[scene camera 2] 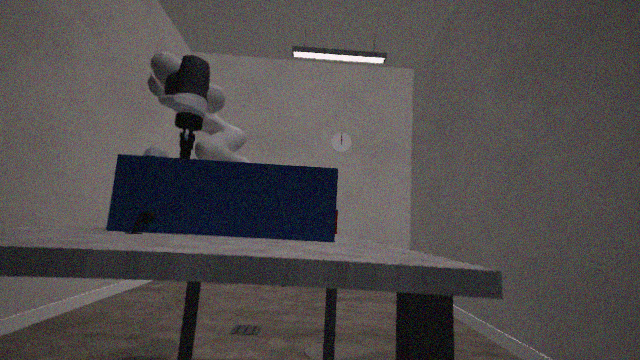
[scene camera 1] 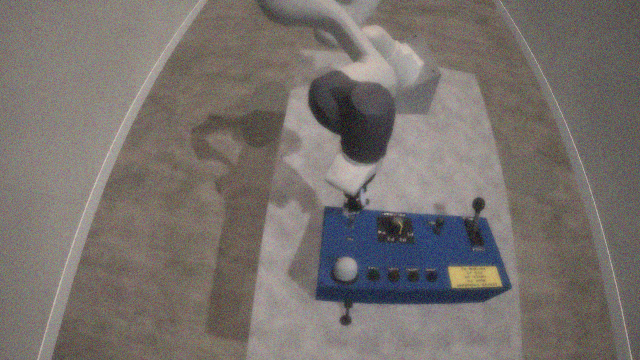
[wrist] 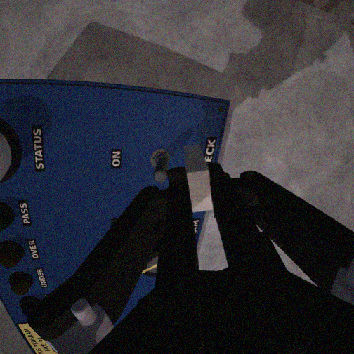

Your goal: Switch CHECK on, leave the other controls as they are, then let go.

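The blue control panel (scene camera 1: pixel 360 252) (scene camera 2: pixel 225 200) (wrist: pixel 75 115) stands on the table. The CHECK toggle (scene camera 1: pixel 351 219) (wrist: pixel 160 165) is a small metal lever between the ON label (wrist: pixel 116 158) and the fingertips. Its tip shows below its base in the wrist view; which way it leans is hard to tell. My gripper (scene camera 1: pixel 353 206) (wrist: pixel 193 159) is shut and empty, at the panel's CHECK edge, with its tips on the OFF side of the toggle. They cover the OFF label and part of the CHECK label (wrist: pixel 210 150). Contact with the lever is unclear. In scene camera 2 the fingertips are hidden behind the panel.
Beside CHECK are the PROGRAM knob (scene camera 1: pixel 396 226), a small toggle (scene camera 1: pixel 438 225) and a ball-topped lever (scene camera 1: pixel 478 204). The white STATUS dome (scene camera 1: pixel 345 269), several dark round buttons and a yellow label (scene camera 1: pixel 475 277) line the other side. A dark knobbed part (scene camera 1: pixel 345 319) (scene camera 2: pixel 144 220) sticks out beyond.
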